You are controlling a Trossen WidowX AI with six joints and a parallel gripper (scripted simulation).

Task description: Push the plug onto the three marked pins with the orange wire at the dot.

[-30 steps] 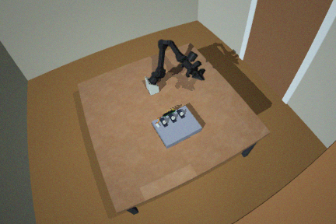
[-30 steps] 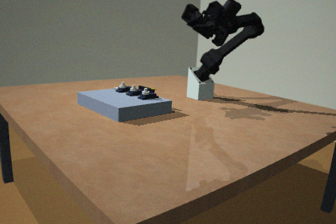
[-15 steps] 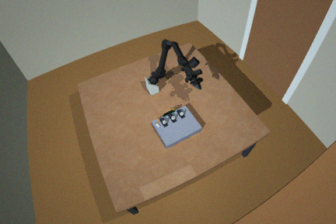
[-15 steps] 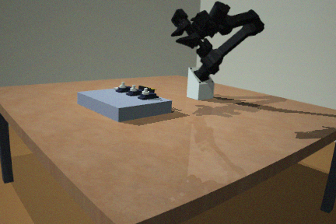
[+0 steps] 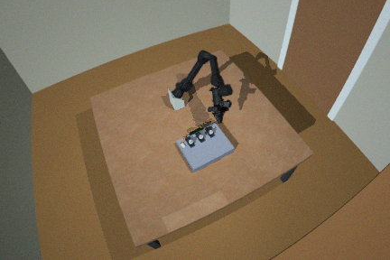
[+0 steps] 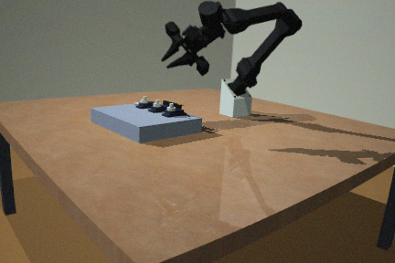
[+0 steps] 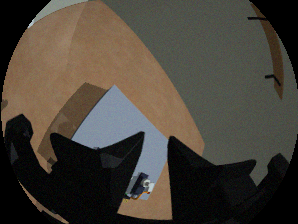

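Now: the yellow band 130 mm behind my gripper tip, 50 mm to the right of it and 140 mm below it. Also, from my gripper tip: grey-blue holder: 30 mm ahead, 110 mm to the right, 190 mm below.
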